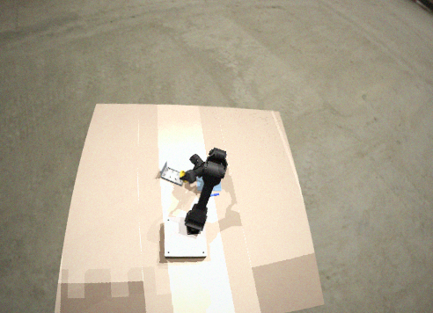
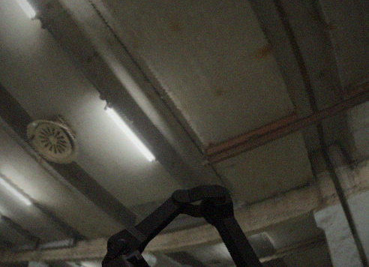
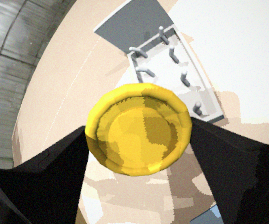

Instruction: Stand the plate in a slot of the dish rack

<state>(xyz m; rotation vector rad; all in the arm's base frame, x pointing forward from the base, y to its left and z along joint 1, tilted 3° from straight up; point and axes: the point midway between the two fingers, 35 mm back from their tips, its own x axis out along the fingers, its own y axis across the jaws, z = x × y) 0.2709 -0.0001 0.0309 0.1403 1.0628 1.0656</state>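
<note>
My gripper tip is 4 cm short of the grey dish rack, 4 cm to the right of it and 5 cm above it. Round my gripper tip: blue utensil (9 cm behind, 14 cm to the right, 7 cm below); blue mat (2 cm ahead, 15 cm to the right, 7 cm below); yellow plate (1 cm to the right).
</note>
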